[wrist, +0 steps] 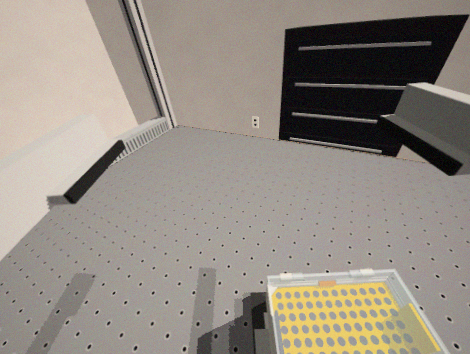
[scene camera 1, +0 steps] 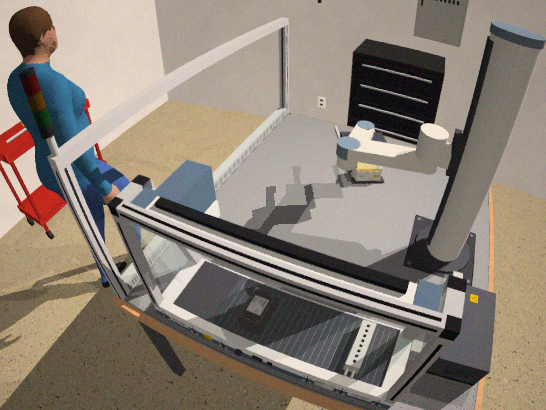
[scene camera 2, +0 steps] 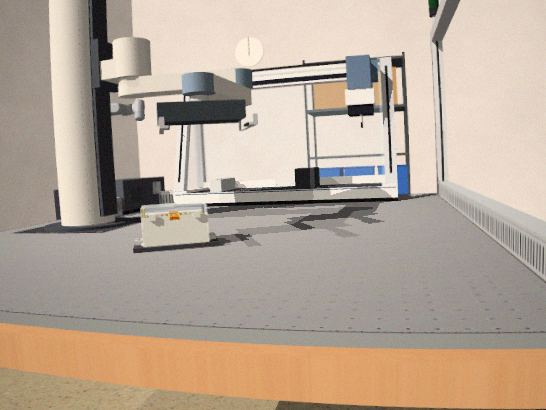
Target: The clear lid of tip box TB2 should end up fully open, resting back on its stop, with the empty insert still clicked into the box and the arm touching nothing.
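Frame: origin at the arm's base, x ahead, y left, z up, level; millimetres.
Where they show: gripper, between the fingertips: [wrist: 246,117] [scene camera 1: 353,128] [scene camera 2: 209,120]; arm's base, origin of its link: [scene camera 1: 441,250] [scene camera 2: 89,229].
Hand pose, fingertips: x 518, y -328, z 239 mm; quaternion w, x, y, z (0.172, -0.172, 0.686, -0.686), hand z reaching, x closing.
Note:
Things, the pixels of their top centre, and the offset from my fingertips. "pt": a spot on its surface instead. Level surfaces: height alone.
- tip box, centre of its top: [wrist: 352,328] [scene camera 2: 173,204] [scene camera 1: 368,163] dz -149, dx -92, dy +20 mm
- dark base plate, a spot on its surface: [scene camera 2: 137,248] pt dz -219, dx -131, dy -56 mm
- yellow insert, centre of its top: [wrist: 351,329] [scene camera 2: 173,206] [scene camera 1: 368,163] dz -152, dx -92, dy +20 mm
- table, height of its surface: dz -226 mm
The tip box [scene camera 1: 369,175] [scene camera 2: 175,231] [wrist: 271,320] is white and stands upright on a dark base plate [scene camera 2: 137,248]. Its clear lid [scene camera 2: 172,207] [wrist: 332,274] lies down over the top, with an orange latch [scene camera 2: 174,215] [wrist: 327,283] at the front edge. The yellow insert [wrist: 327,317] with its rows of holes shows through the lid and sits in the box; its clips cannot be made out. My gripper [scene camera 2: 205,127] [wrist: 246,117] is open and empty, its fingers wide apart, well above the box and not touching it. In scene camera 1 the arm hides it.
A gantry frame [scene camera 1: 280,255] [scene camera 2: 300,194] stands on the table [scene camera 1: 320,220] [scene camera 2: 325,280] [wrist: 215,200]. The arm's column [scene camera 1: 472,145] [scene camera 2: 75,115] rises beside the box. A person [scene camera 1: 50,105] stands at the table's side by a red cart. A black drawer cabinet [scene camera 1: 397,85] [wrist: 350,67] stands beyond the table.

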